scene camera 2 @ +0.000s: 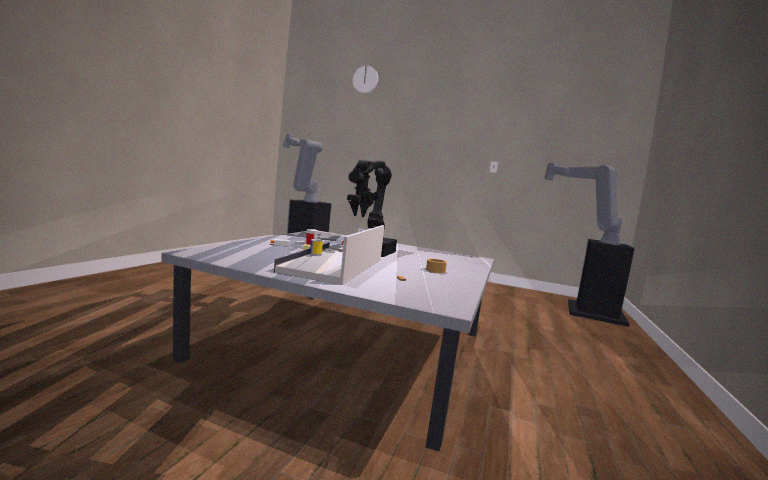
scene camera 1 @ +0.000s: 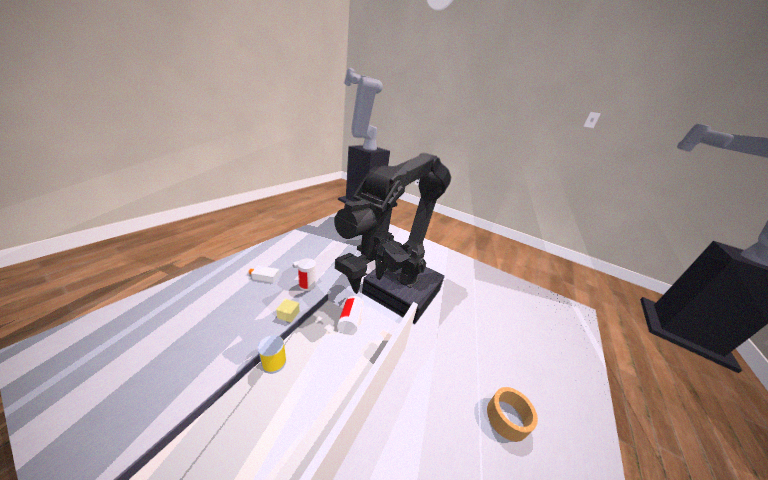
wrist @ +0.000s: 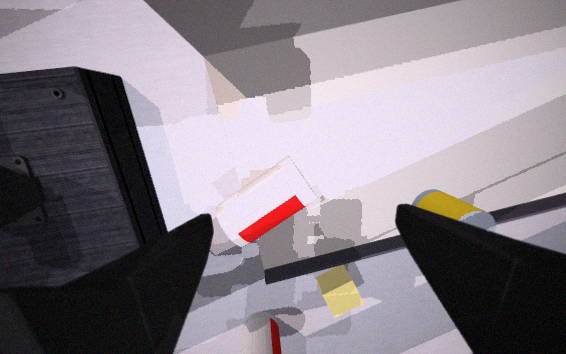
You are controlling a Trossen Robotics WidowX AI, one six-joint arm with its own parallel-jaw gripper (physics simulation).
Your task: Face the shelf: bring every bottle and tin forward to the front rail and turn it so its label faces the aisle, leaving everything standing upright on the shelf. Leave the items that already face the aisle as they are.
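Pixels of known places: gripper, fingertip midpoint: (scene camera 2: 359, 216) (scene camera 1: 367, 285) (wrist: 303, 217); arm's base, origin of the base link: (scene camera 1: 407, 279).
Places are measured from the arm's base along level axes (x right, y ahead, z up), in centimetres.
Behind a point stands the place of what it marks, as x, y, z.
A white tin with a red label (scene camera 1: 347, 309) {4.3, 25.4, 0.6} (wrist: 265, 200) {2.4, 24.1, 0.7} lies on its side on the shelf board, near the robot's base. My gripper (scene camera 1: 368, 283) {-2.0, 25.4, 13.8} (scene camera 2: 359, 215) {-2.0, 25.4, 13.8} (wrist: 303, 217) {-2.0, 25.4, 13.8} is open and empty, above this tin. A yellow tin (scene camera 1: 272, 357) {5.0, 47.9, 1.5} (scene camera 2: 317, 247) {5.5, 48.7, -0.7} (wrist: 445, 205) {5.1, 45.2, -0.4} stands upright on the shelf side of the dark front rail (scene camera 1: 192, 417) {7.4, 64.0, -3.4} (wrist: 330, 262) {13.3, 32.3, -2.8}, close against it. A second white tin with a red label (scene camera 1: 306, 275) {25.3, 24.2, -0.4} (scene camera 2: 310, 237) {26.5, 25.0, -1.3} (wrist: 257, 335) {24.7, 22.0, -3.3} stands upright on the table, outside the rail. The lying tin is mostly hidden in scene camera 2.
A white back panel (scene camera 2: 362, 254) {-19.2, 51.4, 0.8} rises along the shelf. A yellow block (scene camera 1: 288, 310) {18.7, 35.4, -3.6} (wrist: 340, 290) {18.7, 34.1, -3.6} and a white item with an orange end (scene camera 1: 264, 275) {39.2, 31.8, -4.8} lie outside the rail. Behind the panel are an orange ring (scene camera 1: 495, 421) {-39.9, 21.0, -5.3} (scene camera 2: 436, 268) {-43.7, 21.4, -5.3} and a small orange piece (scene camera 2: 400, 277) {-36.0, 47.4, -6.6}.
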